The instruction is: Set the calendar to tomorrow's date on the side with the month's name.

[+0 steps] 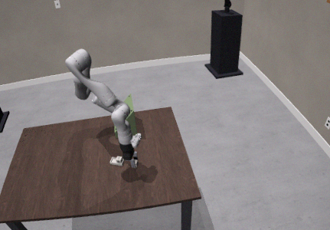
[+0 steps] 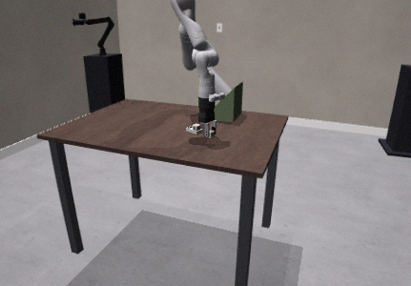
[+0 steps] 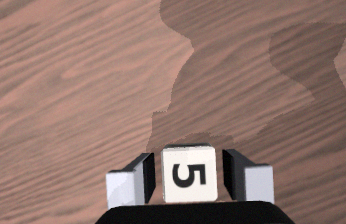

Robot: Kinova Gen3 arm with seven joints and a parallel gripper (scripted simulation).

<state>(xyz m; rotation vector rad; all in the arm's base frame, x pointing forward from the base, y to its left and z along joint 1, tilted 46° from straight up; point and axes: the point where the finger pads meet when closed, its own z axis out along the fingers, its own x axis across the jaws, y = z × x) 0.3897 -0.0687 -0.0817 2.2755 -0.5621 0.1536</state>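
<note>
Right now my hand is 1 cm above the digit cube. The rest, counted from my hand: white calendar tray 9 cm to the right, 5 cm behind, 2 cm below; white cube 8 cm to the right, 4 cm behind.
</note>
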